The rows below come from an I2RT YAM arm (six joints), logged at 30 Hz.
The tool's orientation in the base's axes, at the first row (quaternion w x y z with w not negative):
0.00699, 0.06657, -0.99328, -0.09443
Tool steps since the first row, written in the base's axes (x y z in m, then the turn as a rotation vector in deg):
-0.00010, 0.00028, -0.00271, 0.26, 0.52, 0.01
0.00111, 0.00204, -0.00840, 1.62, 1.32, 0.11
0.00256, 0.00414, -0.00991, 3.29, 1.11, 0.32
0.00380, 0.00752, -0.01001, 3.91, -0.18, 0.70
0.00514, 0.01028, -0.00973, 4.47, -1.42, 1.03
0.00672, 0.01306, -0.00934, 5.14, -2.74, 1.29
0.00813, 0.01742, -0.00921, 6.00, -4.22, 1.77
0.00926, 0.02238, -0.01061, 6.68, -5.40, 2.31
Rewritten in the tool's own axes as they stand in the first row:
0.00006, -0.00023, 0.00272, -0.33, 0.47, 0.08
-0.00138, 0.00026, 0.00860, -1.78, 1.09, 0.10
-0.00310, 0.00183, 0.01044, -3.41, 0.71, -0.19
-0.00478, 0.00493, 0.01113, -3.85, -0.56, -0.82
-0.00648, 0.00750, 0.01134, -4.24, -1.77, -1.39
-0.00842, 0.01007, 0.01143, -4.73, -3.10, -1.91
-0.01040, 0.01415, 0.01208, -5.38, -4.56, -2.68
-0.01218, 0.01857, 0.01435, -5.90, -5.69, -3.45

